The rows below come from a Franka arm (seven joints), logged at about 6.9 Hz.
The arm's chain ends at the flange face. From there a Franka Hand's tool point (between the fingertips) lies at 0.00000 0.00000 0.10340 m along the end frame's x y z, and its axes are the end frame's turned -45 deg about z.
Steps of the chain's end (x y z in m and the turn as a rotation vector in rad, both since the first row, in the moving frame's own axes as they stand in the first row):
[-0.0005 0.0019 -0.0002 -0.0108 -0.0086 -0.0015]
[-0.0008 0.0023 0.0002 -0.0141 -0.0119 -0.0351]
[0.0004 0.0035 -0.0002 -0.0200 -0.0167 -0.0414]
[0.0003 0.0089 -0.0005 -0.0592 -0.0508 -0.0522]
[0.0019 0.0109 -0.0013 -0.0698 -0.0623 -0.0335]
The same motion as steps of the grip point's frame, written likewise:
[-0.0031 0.0012 -0.0002 -0.0016 -0.0137 -0.0015]
[-0.0041 0.0013 0.0002 -0.0016 -0.0184 -0.0351]
[-0.0049 0.0031 -0.0002 -0.0023 -0.0260 -0.0414]
[-0.0141 0.0073 -0.0008 -0.0059 -0.0778 -0.0522]
[-0.0160 0.0098 -0.0018 -0.0053 -0.0934 -0.0335]

